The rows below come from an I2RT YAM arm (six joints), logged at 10 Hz.
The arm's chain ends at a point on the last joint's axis. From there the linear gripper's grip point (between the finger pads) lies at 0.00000 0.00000 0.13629 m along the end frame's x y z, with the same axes.
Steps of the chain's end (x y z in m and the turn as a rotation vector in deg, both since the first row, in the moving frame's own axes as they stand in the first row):
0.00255 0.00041 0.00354 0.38 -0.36 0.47
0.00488 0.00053 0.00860 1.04 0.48 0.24
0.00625 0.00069 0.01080 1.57 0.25 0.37
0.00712 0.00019 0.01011 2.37 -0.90 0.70
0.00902 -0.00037 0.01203 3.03 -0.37 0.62
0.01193 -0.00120 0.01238 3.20 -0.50 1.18
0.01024 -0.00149 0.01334 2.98 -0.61 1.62
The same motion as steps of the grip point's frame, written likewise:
0.00170 -0.00050 0.00353 0.38 -0.36 0.47
0.00603 -0.00194 0.00857 1.04 0.48 0.24
0.00686 -0.00304 0.01075 1.57 0.25 0.37
0.00501 -0.00546 0.00998 2.37 -0.90 0.70
0.00818 -0.00758 0.01184 3.03 -0.37 0.62
0.01082 -0.00882 0.01216 3.20 -0.50 1.18
0.00889 -0.00859 0.01315 2.98 -0.61 1.62

